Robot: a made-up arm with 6 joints. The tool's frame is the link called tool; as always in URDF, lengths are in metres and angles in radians. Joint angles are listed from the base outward. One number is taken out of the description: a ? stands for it. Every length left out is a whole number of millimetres.
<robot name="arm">
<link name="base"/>
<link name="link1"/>
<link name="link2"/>
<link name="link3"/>
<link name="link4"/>
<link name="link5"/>
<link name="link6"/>
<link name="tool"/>
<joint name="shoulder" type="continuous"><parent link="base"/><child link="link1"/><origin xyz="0.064 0.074 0.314" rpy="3.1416 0 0"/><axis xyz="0 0 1"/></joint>
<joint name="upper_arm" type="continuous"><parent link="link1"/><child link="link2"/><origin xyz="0.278 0.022 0" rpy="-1.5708 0 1.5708"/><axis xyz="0 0 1"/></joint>
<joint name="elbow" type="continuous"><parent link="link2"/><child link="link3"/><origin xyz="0.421 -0.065 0" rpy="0.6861 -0.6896 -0.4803"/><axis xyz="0 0 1"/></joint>
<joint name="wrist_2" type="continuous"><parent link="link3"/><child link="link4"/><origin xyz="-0.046 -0.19 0" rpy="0.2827 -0.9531 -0.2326"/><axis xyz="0 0 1"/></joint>
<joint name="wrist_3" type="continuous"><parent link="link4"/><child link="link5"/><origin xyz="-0.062 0.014 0" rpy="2.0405 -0.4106 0.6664"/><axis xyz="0 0 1"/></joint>
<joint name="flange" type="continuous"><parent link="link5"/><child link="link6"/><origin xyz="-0.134 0.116 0" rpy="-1.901 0.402 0.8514"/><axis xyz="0 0 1"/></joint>
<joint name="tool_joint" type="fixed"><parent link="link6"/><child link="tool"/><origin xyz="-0.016 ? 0" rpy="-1.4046 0.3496 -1.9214"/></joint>
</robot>
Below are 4 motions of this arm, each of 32 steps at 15 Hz.
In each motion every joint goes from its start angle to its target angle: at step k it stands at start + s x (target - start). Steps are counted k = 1, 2, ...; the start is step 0. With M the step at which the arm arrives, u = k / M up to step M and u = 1 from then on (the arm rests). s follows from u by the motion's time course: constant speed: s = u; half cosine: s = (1 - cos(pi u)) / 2; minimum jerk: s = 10 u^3 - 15 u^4 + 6 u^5.
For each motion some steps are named. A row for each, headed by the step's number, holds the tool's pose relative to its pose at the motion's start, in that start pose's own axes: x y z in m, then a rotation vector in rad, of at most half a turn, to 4 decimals.
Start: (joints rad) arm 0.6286 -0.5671 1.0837 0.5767 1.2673 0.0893
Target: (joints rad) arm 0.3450 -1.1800 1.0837 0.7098 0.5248 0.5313
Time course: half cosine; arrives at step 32
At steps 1, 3, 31, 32:
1: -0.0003 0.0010 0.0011 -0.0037 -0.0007 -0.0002
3: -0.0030 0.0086 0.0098 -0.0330 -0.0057 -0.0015
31: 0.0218 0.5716 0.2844 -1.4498 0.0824 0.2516
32: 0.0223 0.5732 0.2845 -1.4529 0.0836 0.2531

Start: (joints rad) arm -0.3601 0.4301 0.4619 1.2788 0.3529 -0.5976
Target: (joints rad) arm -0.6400 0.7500 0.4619 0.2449 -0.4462 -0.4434
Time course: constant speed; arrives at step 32
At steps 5, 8, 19, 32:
5: -0.0271 0.0391 -0.0533 0.0714 -0.0817 -0.1377
8: -0.0423 0.0669 -0.0836 0.1138 -0.1185 -0.2270
19: -0.0875 0.1935 -0.1759 0.2657 -0.1686 -0.5799
32: -0.1111 0.3707 -0.2315 0.4401 -0.0464 -0.9949

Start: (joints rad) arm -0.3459 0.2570 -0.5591 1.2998 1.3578 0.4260
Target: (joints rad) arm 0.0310 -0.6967 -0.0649 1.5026 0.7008 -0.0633
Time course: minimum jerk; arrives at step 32
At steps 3, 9, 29, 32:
3: 0.0046 -0.0020 0.0012 -0.0033 0.0031 0.0088
9: 0.0910 -0.0313 0.0263 -0.0743 0.0564 0.1671
29: 0.4837 0.0958 0.3117 -0.9450 0.1713 0.8449
32: 0.4847 0.0984 0.3144 -0.9545 0.1703 0.8470

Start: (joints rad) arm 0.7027 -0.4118 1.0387 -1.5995 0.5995 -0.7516
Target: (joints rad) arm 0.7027 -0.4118 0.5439 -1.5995 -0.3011 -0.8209
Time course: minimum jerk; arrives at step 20
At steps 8, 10, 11, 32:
8: -0.0323 0.0132 0.0273 -0.1188 -0.0823 -0.0721
10: -0.0526 0.0206 0.0397 -0.1792 -0.1324 -0.1226
11: -0.0634 0.0244 0.0450 -0.2076 -0.1584 -0.1508
32: -0.1114 0.0402 0.0606 -0.3125 -0.2712 -0.2937

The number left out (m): 0.029
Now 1 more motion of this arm.
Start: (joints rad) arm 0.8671 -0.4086 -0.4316 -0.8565 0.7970 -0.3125
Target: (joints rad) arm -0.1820 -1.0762 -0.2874 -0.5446 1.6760 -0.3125
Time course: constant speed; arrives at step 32
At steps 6, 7, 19, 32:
6: 0.1051 0.1077 0.0314 0.0138 0.0793 0.2525
7: 0.1207 0.1283 0.0344 0.0150 0.0981 0.2925
19: 0.2490 0.4087 0.0059 -0.0001 0.4355 0.6976
32: 0.2475 0.6889 -0.1581 -0.0889 0.9803 0.9079

